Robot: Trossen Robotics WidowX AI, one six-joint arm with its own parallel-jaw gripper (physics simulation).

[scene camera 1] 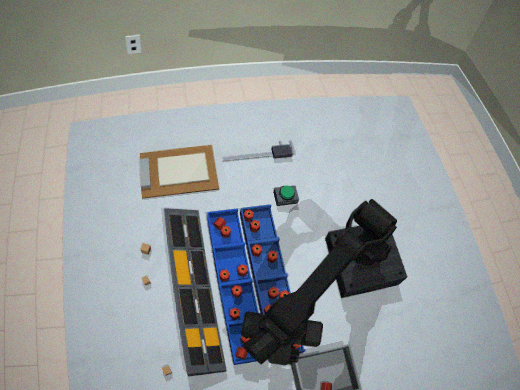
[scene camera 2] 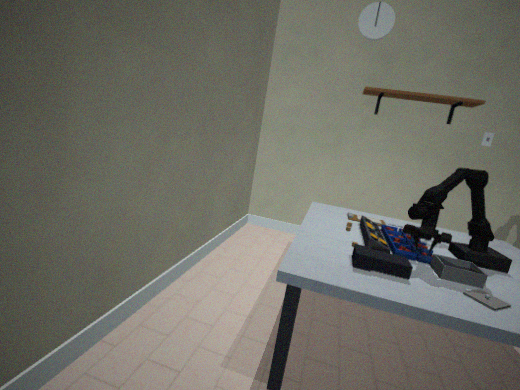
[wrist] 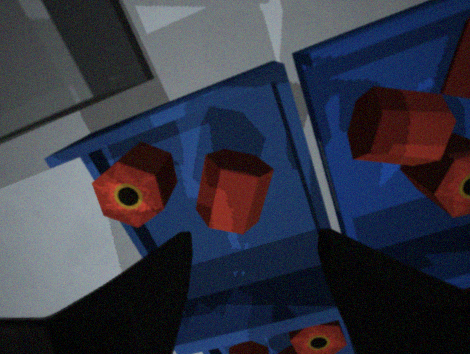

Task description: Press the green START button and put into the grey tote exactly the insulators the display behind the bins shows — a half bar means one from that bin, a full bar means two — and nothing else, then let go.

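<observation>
My gripper (scene camera 2: 425, 246) (wrist: 255, 241) is partly open and empty, above the near end of the blue bins (scene camera 1: 257, 285). In the wrist view, two red insulators, one (wrist: 235, 192) lying on its side and one (wrist: 128, 196) with its hole showing, are in the end bin (wrist: 295, 150), ahead of the fingertips. The arm hides part of the near bins in scene camera 1. The display (scene camera 1: 169, 270) shows one full yellow bar in its second block and two half bars in the nearest block. The grey tote (scene camera 1: 353, 367) (scene camera 2: 462, 275) holds a red insulator (scene camera 1: 326, 386). The green START button (scene camera 1: 287, 192) is beyond the bins.
A clipboard (scene camera 1: 215, 170) and a caliper (scene camera 1: 282, 151) lie beyond the bins. Small wooden cubes (scene camera 1: 145, 248) (scene camera 1: 146, 280) (scene camera 1: 167, 370) lie left of the display. A black box (scene camera 2: 381, 262) and a thin plate (scene camera 2: 486, 300) are near the table edge. The arm's base (scene camera 1: 372, 280) is right of the bins.
</observation>
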